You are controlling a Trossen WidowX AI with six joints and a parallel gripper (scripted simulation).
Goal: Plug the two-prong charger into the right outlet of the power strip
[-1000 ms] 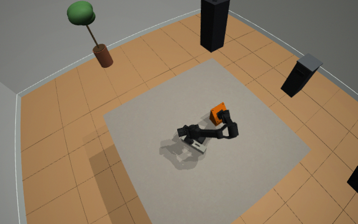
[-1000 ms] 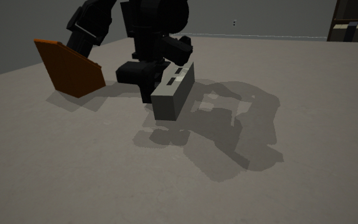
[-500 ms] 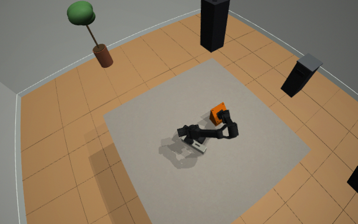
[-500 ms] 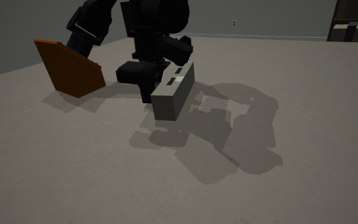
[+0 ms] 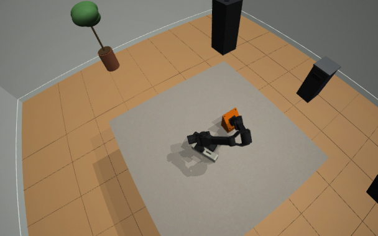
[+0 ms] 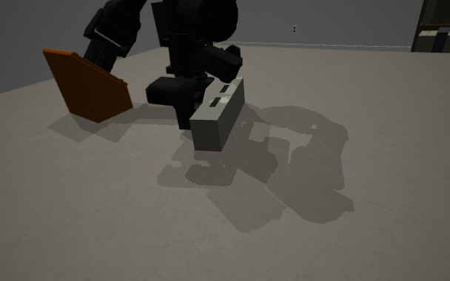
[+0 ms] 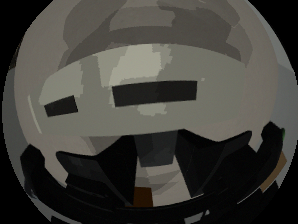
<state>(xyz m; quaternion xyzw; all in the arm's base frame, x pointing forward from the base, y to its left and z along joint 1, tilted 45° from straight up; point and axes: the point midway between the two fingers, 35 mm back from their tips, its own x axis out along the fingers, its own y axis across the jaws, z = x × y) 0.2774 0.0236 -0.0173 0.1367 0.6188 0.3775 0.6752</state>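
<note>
Right now the two-prong charger is 2 cm ahead of my gripper tip, 1 cm to the left of it and 1 cm above it.
</note>
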